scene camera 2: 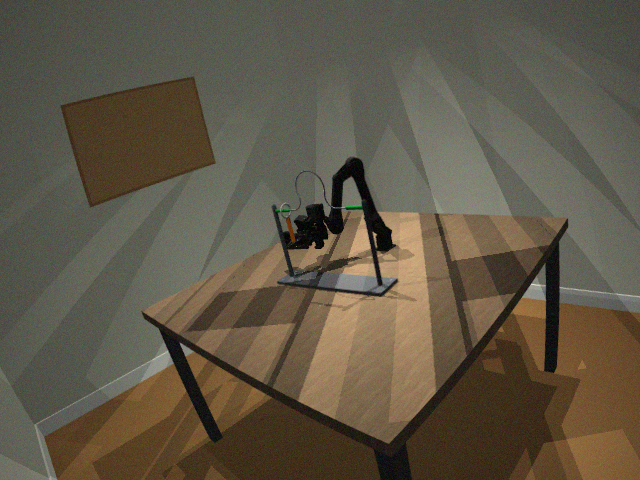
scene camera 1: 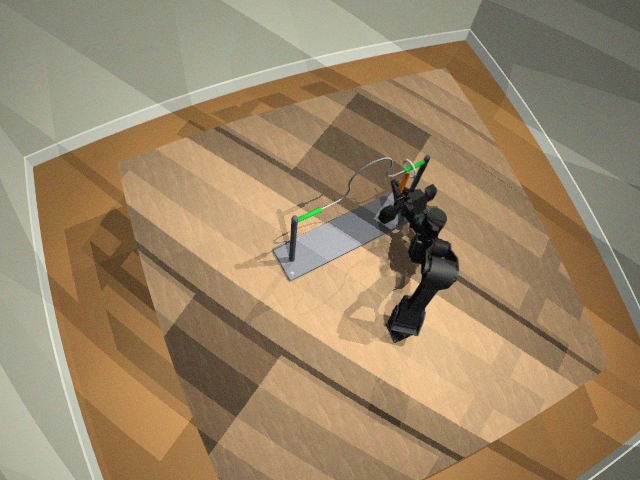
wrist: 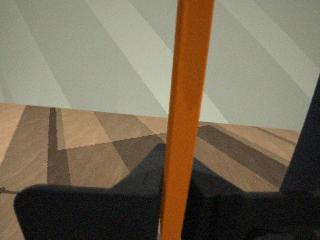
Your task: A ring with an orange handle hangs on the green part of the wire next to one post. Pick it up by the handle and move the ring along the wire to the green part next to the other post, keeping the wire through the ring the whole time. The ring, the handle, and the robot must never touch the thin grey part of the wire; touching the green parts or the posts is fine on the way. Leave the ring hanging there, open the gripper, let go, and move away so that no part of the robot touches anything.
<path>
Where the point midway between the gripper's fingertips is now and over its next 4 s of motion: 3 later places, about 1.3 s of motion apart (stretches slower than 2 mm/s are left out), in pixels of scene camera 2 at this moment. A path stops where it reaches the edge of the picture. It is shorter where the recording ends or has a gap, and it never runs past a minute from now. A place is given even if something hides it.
My gripper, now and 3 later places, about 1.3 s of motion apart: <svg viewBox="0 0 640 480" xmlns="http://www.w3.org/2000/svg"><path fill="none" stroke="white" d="M287 248L295 248L317 240L336 205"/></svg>
</path>
